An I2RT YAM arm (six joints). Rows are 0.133 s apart.
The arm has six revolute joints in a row. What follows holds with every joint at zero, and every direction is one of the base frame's. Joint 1 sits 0.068 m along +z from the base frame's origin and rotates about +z. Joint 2 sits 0.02 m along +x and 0.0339 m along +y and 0.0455 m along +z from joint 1 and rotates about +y. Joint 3 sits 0.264 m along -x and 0.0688 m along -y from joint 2 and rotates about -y. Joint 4 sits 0.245 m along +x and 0.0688 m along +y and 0.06 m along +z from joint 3 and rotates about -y. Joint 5 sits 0.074 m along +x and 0.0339 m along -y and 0.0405 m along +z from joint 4 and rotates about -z. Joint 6 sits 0.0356 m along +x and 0.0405 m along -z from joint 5 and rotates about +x. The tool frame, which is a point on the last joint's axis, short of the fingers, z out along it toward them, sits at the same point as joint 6; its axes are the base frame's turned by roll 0, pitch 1.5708 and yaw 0 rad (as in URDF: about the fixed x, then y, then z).
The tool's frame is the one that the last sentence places.
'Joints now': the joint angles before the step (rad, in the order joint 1, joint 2, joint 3, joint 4, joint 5, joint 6). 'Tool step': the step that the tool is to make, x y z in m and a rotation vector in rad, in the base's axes. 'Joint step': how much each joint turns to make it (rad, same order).
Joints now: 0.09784, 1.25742, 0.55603, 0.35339, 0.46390, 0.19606
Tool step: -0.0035, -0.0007, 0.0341, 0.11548, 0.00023, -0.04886
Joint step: -0.00105, -0.07687, 0.11919, -0.24762, 0.00254, 0.13930
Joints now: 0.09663, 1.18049, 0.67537, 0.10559, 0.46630, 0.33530
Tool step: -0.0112, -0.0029, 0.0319, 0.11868, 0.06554, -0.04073
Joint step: -0.01085, -0.06023, 0.13917, -0.31456, -0.02801, 0.13853
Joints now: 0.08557, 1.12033, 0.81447, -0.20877, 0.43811, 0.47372
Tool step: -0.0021, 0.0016, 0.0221, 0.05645, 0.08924, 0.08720
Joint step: -0.00811, 0.00643, 0.12527, -0.20468, -0.11445, 0.00375
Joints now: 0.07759, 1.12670, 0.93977, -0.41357, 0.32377, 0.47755
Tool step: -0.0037, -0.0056, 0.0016, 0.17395, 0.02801, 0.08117
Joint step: -0.05161, -0.00984, 0.01661, -0.06027, -0.20969, 0.06759
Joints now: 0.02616, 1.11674, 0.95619, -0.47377, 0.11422, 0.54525
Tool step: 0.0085, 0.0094, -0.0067, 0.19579, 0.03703, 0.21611
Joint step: -0.00510, 0.04398, 0.00822, 0.00388, -0.29509, 0.02252
